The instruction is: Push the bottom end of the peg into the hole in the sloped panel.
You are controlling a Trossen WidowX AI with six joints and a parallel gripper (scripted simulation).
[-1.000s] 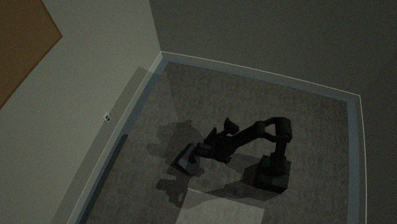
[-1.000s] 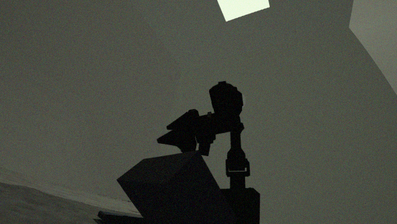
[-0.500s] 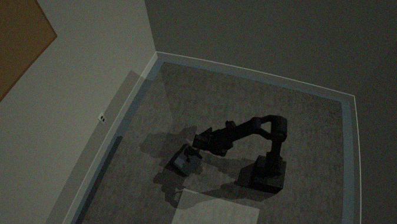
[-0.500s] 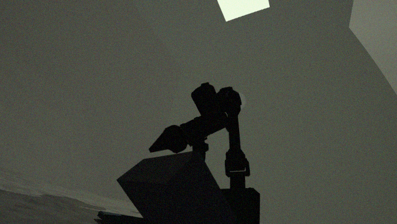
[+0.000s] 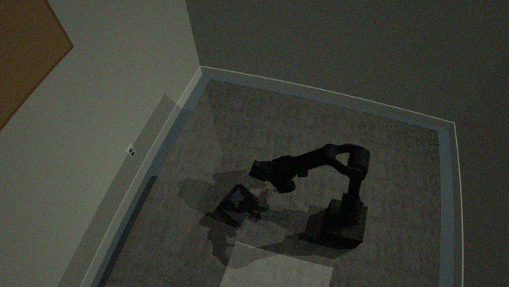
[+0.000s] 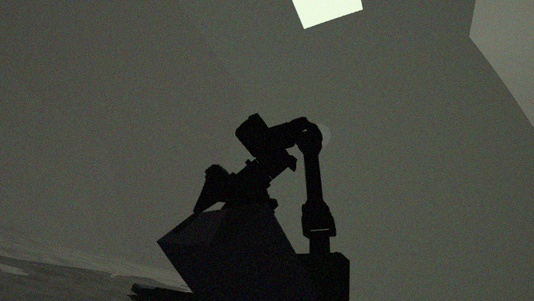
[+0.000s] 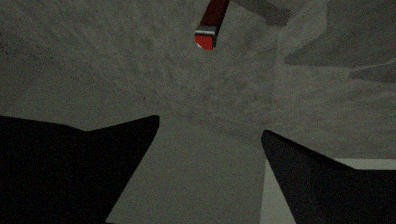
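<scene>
Now: gripper tip 3 cm past the red peg, 3 cm to the right of it and 8 cm above it. Round my gripper tip: sloped panel (16 cm ahead, 17 cm to the left, 10 cm below).
</scene>
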